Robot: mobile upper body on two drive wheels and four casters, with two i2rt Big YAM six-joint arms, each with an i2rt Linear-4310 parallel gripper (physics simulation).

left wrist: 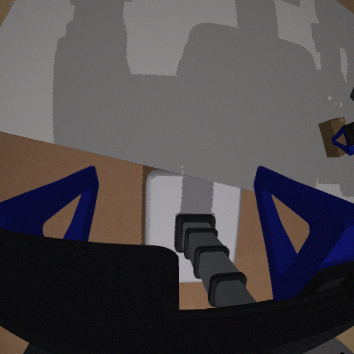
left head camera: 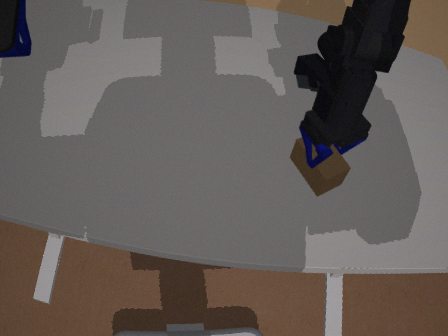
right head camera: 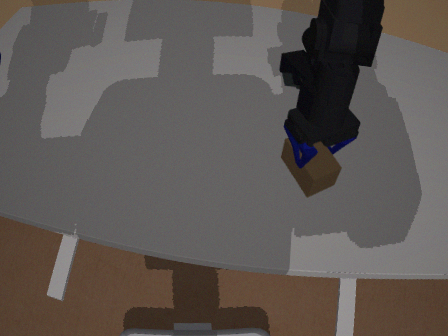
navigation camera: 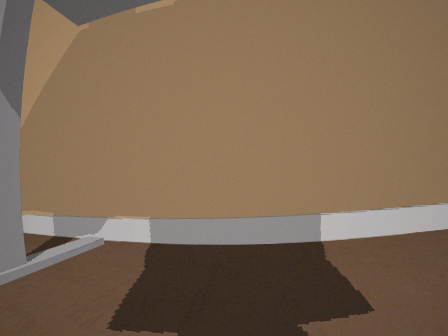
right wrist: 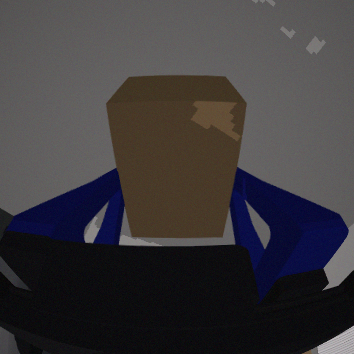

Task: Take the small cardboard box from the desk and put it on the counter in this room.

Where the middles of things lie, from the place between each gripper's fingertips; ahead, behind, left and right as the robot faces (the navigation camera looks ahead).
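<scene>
From where my left hand is, I find the brown cardboard box (right head camera: 321, 172) 310 mm below it, 440 mm to the right of it and 90 mm ahead of it.
As for my right hand, the brown cardboard box is 1 cm below it.
</scene>
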